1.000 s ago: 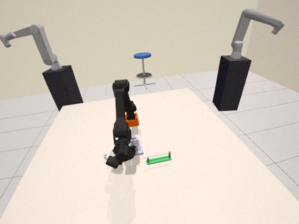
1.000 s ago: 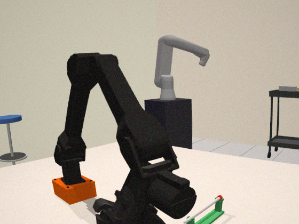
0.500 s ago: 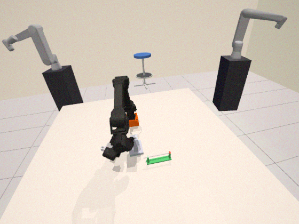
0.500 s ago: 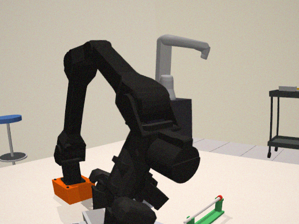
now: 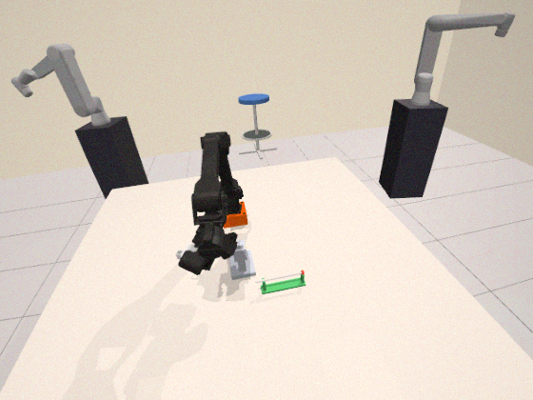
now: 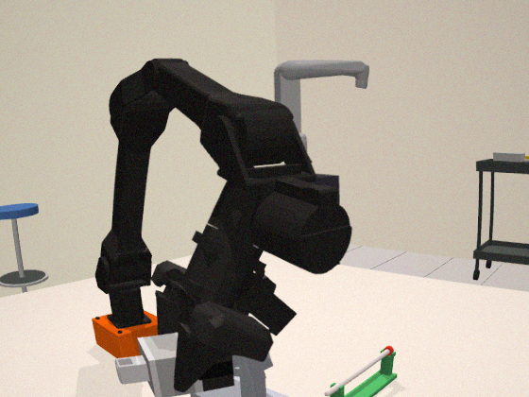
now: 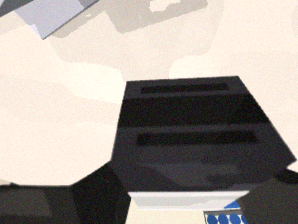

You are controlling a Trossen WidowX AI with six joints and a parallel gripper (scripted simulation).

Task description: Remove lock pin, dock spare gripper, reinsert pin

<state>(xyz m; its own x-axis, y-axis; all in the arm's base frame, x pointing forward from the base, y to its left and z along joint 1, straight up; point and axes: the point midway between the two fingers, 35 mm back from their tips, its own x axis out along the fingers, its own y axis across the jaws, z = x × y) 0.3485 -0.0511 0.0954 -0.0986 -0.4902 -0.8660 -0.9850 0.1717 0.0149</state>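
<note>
Right now the grey mount is 12 cm to the left of my gripper tip, 7 cm below it and 7 cm behind it. Round my gripper tip: green cradle 26 cm to the left, 9 cm below, 1 cm ahead; spare gripper 1 cm above.
</note>
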